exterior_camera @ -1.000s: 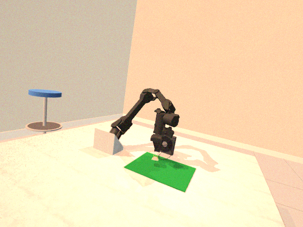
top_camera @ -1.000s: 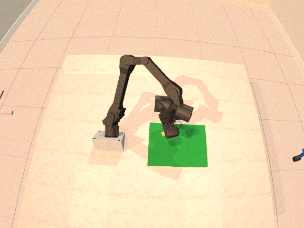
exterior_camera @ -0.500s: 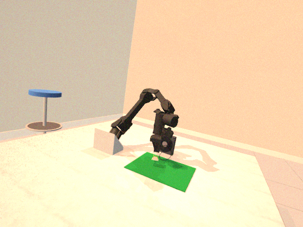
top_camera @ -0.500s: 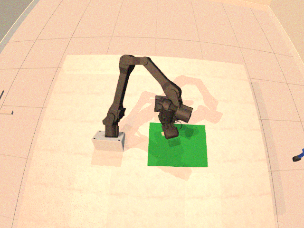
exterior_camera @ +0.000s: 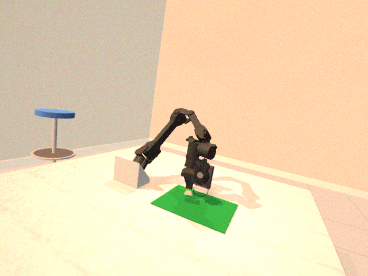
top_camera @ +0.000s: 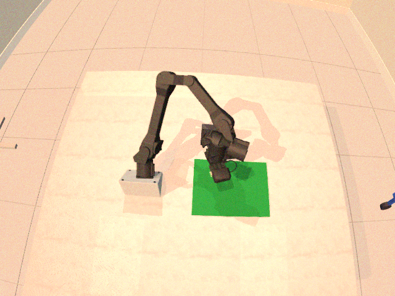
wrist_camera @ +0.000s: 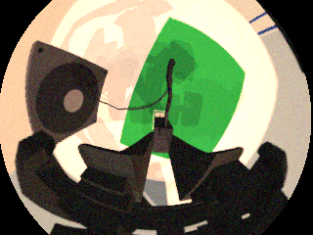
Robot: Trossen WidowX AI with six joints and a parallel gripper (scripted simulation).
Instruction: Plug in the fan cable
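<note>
Right now my gripper tip is 10 mm short of the dark plug and 10 mm below it. Round my gripper tip: pale four-pin header 10 mm ahead, 40 mm below; green board 70 mm ahead, 60 mm to the right, 60 mm below; dark square fan 20 mm ahead, 140 mm to the left, 20 mm above.
</note>
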